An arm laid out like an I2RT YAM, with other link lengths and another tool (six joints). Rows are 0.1 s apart.
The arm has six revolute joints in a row. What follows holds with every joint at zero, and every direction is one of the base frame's.
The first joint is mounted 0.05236 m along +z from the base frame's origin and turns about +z.
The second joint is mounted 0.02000 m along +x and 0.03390 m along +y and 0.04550 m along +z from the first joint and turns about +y.
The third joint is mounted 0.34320 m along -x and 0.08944 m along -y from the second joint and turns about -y.
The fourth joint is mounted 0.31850 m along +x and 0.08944 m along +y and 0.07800 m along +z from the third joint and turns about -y.
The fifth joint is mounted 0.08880 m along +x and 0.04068 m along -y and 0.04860 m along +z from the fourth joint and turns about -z.
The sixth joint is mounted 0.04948 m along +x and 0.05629 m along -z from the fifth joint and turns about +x.
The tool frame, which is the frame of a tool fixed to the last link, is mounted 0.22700 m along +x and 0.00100 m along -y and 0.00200 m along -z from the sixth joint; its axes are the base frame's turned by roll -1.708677, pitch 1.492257 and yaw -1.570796 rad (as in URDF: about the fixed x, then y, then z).
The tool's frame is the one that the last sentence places.
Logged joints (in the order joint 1, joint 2, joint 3, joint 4, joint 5, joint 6), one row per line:
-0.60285, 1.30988, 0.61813, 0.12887, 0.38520, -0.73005
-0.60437, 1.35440, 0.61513, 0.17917, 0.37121, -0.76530
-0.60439, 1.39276, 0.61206, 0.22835, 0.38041, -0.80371
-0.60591, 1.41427, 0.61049, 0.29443, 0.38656, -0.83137
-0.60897, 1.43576, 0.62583, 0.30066, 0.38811, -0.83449
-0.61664, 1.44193, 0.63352, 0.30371, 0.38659, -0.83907
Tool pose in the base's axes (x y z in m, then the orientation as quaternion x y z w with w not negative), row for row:
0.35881, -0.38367, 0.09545, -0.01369, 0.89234, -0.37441, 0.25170
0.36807, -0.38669, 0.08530, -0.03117, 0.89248, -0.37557, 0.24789
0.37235, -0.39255, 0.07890, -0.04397, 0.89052, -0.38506, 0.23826
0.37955, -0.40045, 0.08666, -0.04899, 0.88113, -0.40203, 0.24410
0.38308, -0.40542, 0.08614, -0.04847, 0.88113, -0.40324, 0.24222
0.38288, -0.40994, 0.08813, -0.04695, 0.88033, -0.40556, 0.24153
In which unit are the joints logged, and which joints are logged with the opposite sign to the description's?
The joints are logged in radians. Opposite sign: none.
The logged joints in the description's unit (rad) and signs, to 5 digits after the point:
-0.60285, 1.30988, 0.61813, 0.12887, 0.38520, -0.73005
-0.60437, 1.35440, 0.61513, 0.17917, 0.37121, -0.76530
-0.60439, 1.39276, 0.61206, 0.22835, 0.38041, -0.80371
-0.60591, 1.41427, 0.61049, 0.29443, 0.38656, -0.83137
-0.60897, 1.43576, 0.62583, 0.30066, 0.38811, -0.83449
-0.61664, 1.44193, 0.63352, 0.30371, 0.38659, -0.83907

